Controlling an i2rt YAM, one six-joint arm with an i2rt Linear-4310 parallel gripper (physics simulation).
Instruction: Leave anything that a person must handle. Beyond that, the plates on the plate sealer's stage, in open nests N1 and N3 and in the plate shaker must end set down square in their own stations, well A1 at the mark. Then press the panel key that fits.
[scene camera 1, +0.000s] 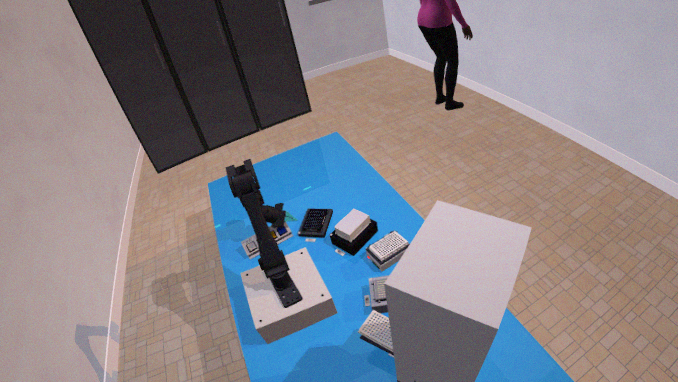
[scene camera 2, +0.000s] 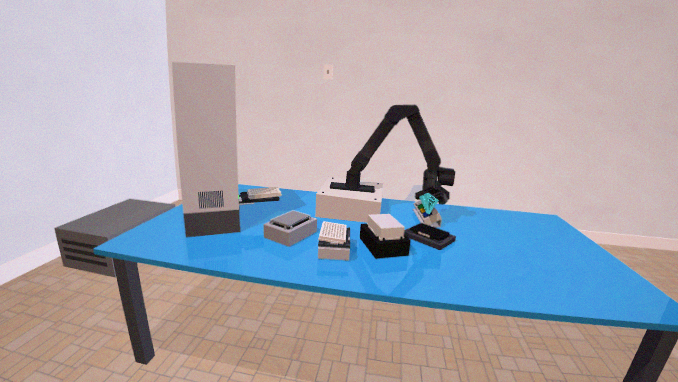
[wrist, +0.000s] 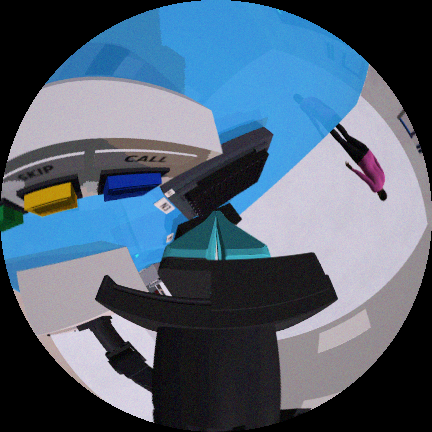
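My gripper (scene camera 1: 293, 218) (scene camera 2: 428, 203) (wrist: 215, 216) is shut and empty, low by the key panel (scene camera 1: 251, 246) (scene camera 2: 434, 219) (wrist: 125, 110). The blue CALL key (wrist: 132, 186), yellow SKIP key (wrist: 51, 199) and a green key (wrist: 10, 218) show; contact cannot be told. A dark plate (scene camera 1: 316, 221) (wrist: 230, 177) lies in black nest N3 (scene camera 2: 445, 241). A white block-like piece (scene camera 1: 353, 224) (scene camera 2: 386, 226) tops a black station. A white welled plate (scene camera 1: 389, 245) (scene camera 2: 334, 232) is on a pale device. Another welled plate (scene camera 1: 378, 327) (scene camera 2: 265, 192) is on a dark base. Exact seating is unclear.
A tall grey tower (scene camera 1: 460, 260) (scene camera 2: 206, 135) partly hides the stations in scene camera 1. A grey station (scene camera 1: 378, 292) (scene camera 2: 291, 222) stands near it. The arm's white base block (scene camera 1: 300, 320) (scene camera 2: 349, 206) is beside the panel. A person (scene camera 1: 440, 30) (wrist: 370, 165) stands away from the table.
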